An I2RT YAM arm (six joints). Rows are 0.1 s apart.
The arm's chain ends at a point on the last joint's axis. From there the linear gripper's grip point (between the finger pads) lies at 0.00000 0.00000 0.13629 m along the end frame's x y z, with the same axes.
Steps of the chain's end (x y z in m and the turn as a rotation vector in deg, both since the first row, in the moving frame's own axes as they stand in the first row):
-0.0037 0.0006 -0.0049 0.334 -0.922 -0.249
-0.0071 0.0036 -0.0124 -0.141 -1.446 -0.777
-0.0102 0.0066 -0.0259 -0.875 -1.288 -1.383
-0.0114 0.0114 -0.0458 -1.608 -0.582 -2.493
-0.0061 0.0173 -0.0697 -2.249 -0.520 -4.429
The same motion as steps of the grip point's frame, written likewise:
-0.0059 -0.0002 -0.0049 0.334 -0.922 -0.249
-0.0105 0.0040 -0.0124 -0.141 -1.446 -0.777
-0.0132 0.0087 -0.0260 -0.875 -1.288 -1.383
-0.0127 0.0153 -0.0459 -1.608 -0.582 -2.493
-0.0071 0.0227 -0.0698 -2.249 -0.520 -4.429

